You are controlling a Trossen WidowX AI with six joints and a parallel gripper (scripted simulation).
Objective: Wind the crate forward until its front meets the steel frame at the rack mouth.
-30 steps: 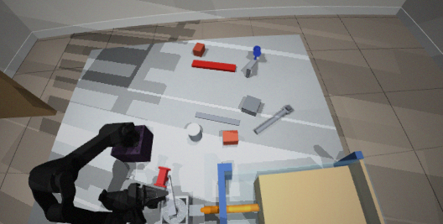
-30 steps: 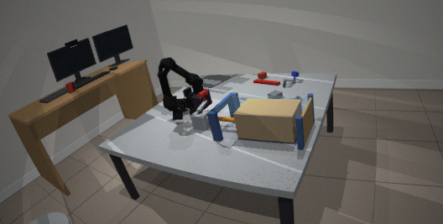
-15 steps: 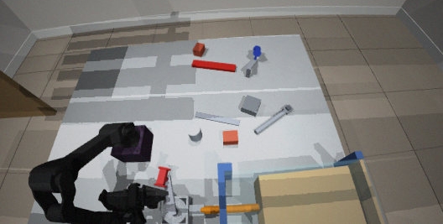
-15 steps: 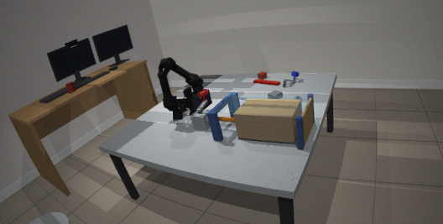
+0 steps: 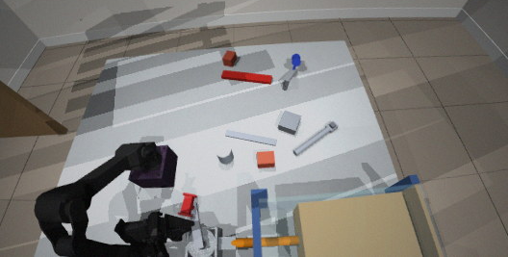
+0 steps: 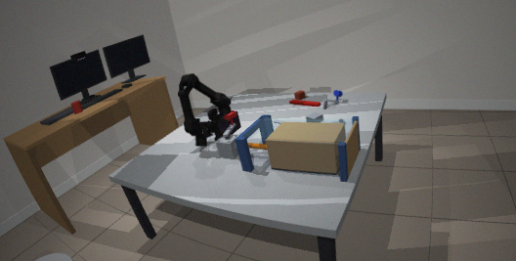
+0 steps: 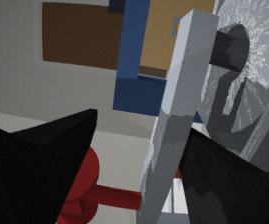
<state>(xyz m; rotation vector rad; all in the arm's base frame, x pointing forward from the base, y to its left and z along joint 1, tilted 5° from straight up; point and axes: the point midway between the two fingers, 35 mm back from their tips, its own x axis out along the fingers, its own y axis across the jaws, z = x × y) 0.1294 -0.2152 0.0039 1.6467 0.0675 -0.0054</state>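
Now: the red-knobbed handle 1 cm to the left of my gripper tip, 1 cm below it and 1 cm behind it. From my gripper tip the other things lie so: grey winch 10 cm below, 6 cm to the right, 1 cm behind; then red knob 5 cm to the left, 2 cm behind, 2 cm above; then blue steel frame 16 cm ahead, 6 cm to the right, 2 cm below.
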